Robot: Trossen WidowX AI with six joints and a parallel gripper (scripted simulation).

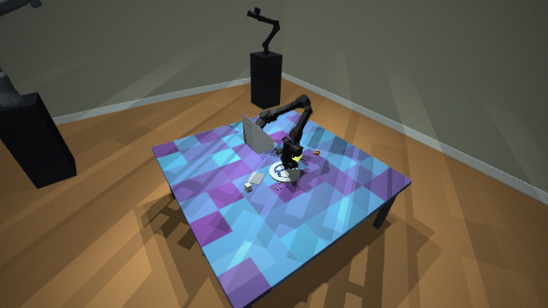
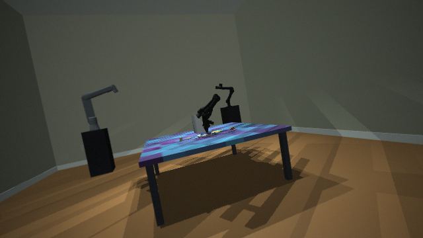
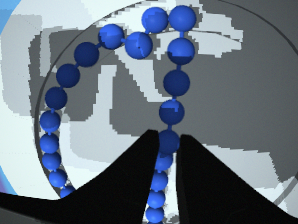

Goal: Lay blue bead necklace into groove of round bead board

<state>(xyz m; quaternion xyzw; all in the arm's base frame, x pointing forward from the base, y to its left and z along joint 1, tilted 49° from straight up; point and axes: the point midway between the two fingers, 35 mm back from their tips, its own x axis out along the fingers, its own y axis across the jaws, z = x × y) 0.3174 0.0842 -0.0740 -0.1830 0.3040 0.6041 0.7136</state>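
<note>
Now: gripper tip 1 cm short of the round white bead board, 2 cm to the left of it and 1 cm above it. Round my gripper tip: cream cube (1 cm behind, 29 cm to the right); yellow patch (9 cm behind, 15 cm to the left, 2 cm below); flat grey square (6 cm behind, 20 cm to the right, 2 cm below).
</note>
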